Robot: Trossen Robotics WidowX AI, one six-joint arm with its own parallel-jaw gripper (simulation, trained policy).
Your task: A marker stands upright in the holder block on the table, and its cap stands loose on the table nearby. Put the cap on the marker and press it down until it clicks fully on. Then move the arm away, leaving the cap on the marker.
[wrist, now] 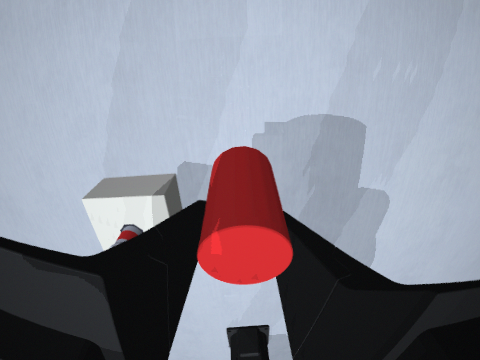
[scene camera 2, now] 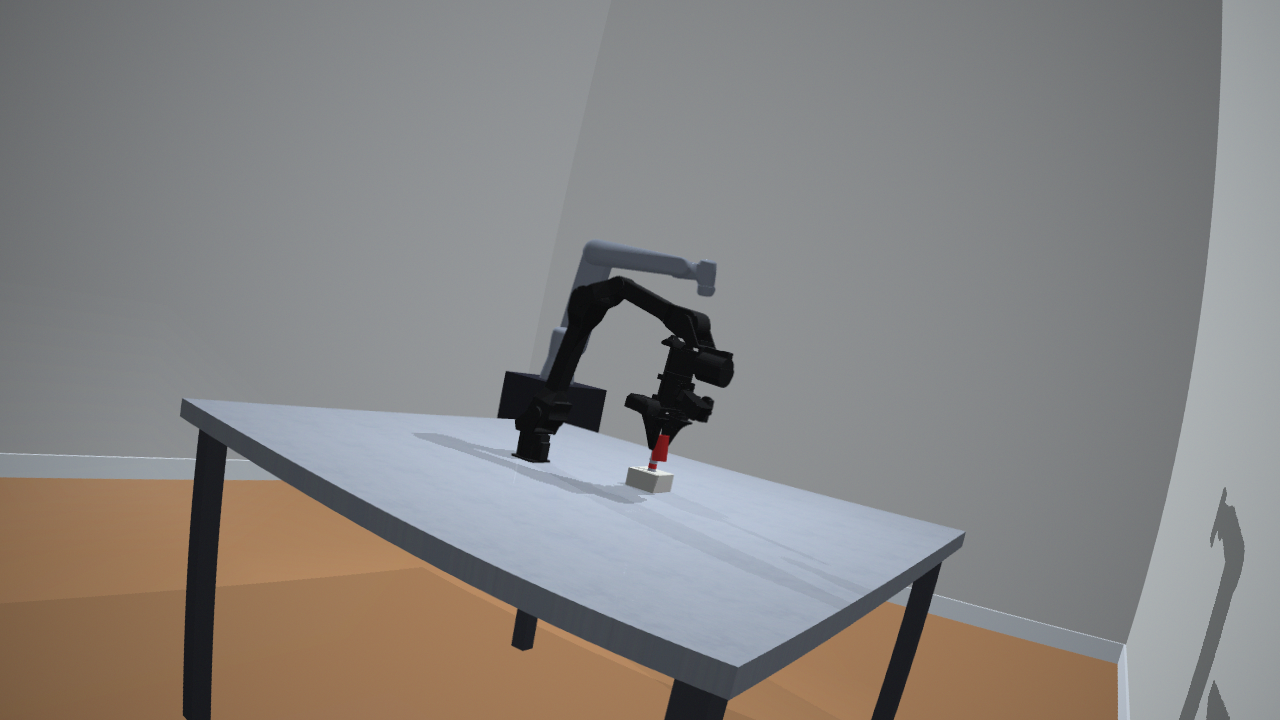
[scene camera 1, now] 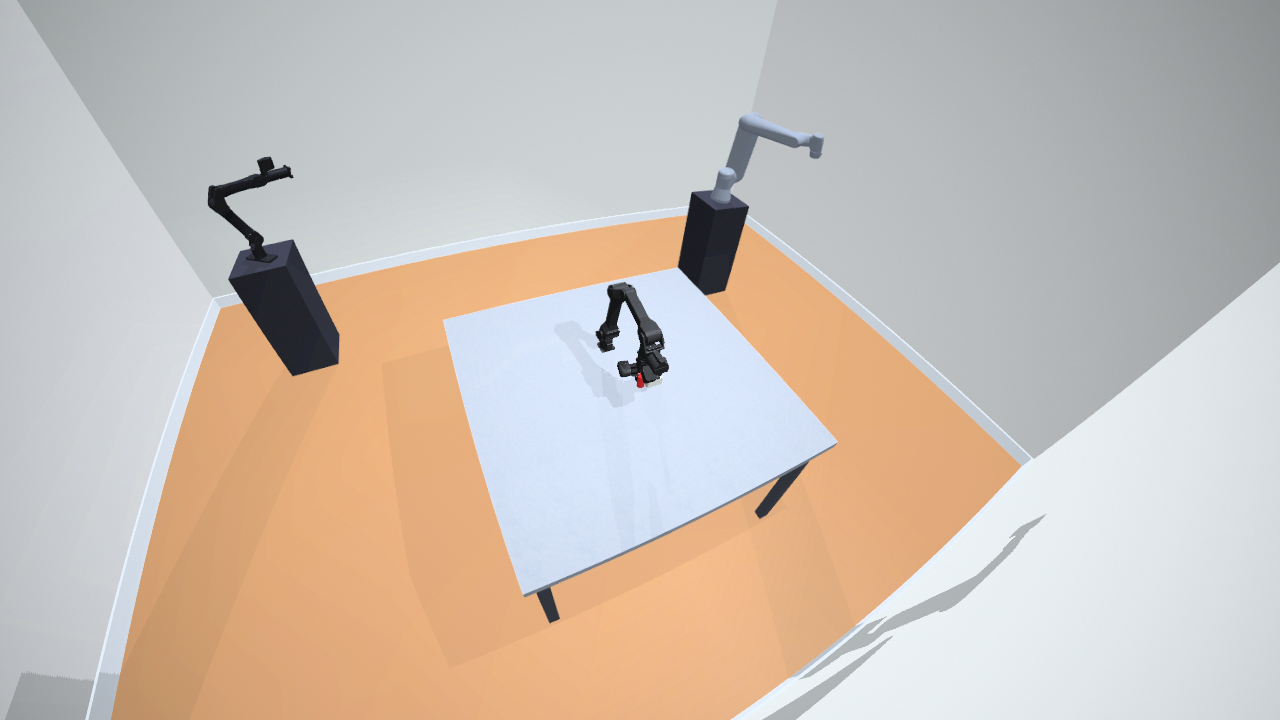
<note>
In view: my gripper (scene camera 2: 656, 450), a red cap (wrist: 244, 240) and a white holder block (scene camera 2: 654, 484).
My gripper also shows in the wrist view (wrist: 240, 215). The white holder block shows as well in the wrist view (wrist: 165, 184).
</note>
